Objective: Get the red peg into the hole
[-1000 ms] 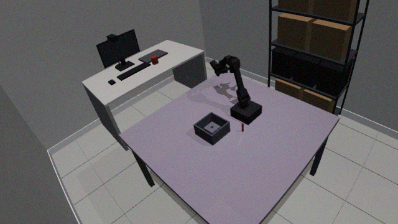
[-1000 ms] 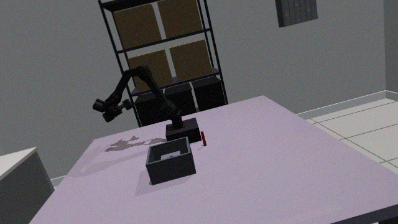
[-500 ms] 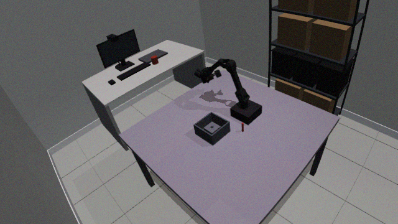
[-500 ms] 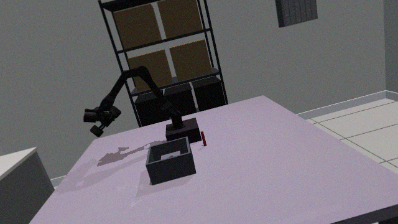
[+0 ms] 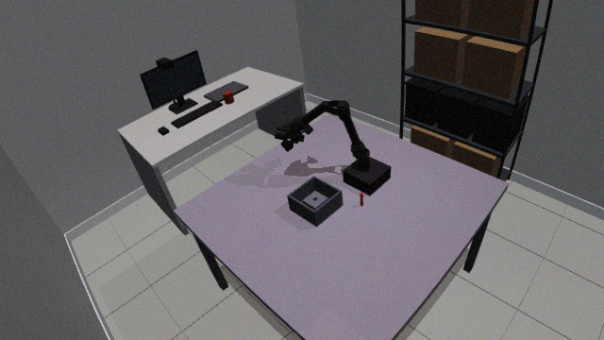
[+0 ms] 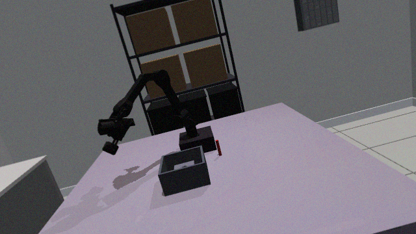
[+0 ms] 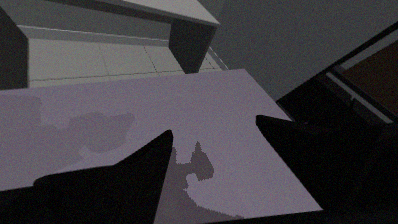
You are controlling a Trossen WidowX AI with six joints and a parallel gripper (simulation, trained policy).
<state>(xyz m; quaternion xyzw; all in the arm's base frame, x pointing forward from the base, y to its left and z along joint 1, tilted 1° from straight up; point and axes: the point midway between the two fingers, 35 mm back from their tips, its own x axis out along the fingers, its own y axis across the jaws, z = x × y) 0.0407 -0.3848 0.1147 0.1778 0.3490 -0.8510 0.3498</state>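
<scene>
Right now my gripper tip is 48 cm to the right of the red peg, 17 cm short of it and 14 cm above it. The rest, counted from my gripper tip: dark box 29 cm ahead, 28 cm to the left, 15 cm below; grey plate 29 cm ahead, 28 cm to the left, 13 cm below.
</scene>
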